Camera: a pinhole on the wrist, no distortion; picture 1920 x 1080 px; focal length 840.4 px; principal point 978.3 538.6 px. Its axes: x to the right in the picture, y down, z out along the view. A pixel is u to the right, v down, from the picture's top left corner.
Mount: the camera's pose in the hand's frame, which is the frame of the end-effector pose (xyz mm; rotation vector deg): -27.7 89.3 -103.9 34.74 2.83 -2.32
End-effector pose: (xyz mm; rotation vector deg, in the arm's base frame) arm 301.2 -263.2 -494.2 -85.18 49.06 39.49
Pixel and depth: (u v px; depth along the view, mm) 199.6 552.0 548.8
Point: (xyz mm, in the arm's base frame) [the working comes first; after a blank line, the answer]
In the camera's frame: -508.5 8.8 548.8

212.3 175.5 8.6
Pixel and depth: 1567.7 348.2 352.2
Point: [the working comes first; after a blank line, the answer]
In the camera's frame: 247.0 -79.8 352.2

586.1 -164.8 -592.9
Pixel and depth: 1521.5 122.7 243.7
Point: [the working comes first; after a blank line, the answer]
In the camera's frame: 157.5 -120.6 243.7

501.7 -260.1 -520.5
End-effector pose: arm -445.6 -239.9 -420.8 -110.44 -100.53 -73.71
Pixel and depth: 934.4 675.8 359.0
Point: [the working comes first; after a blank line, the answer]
In the camera's frame: -18.8 58.6 359.0

-403.4 -90.8 -600.0
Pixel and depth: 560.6 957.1 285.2
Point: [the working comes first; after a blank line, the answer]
In the camera's frame: -141.8 142.0 285.2

-292.0 -206.7 -641.2
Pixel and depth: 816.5 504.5 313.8
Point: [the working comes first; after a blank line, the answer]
In the camera's frame: -60.4 -12.7 313.8

-459.8 -166.2 -601.5
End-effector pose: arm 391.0 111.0 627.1 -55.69 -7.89 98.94
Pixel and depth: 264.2 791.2 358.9
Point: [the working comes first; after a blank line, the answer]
In the camera's frame: -305.0 107.9 358.9

248.8 -48.0 982.4
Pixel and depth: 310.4 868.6 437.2
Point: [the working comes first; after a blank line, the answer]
In the camera's frame: -347.5 171.7 437.2

176.7 -44.7 1064.9
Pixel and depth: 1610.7 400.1 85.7
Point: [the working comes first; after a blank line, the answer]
In the camera's frame: 64.5 -14.1 85.7

397.9 116.5 562.0
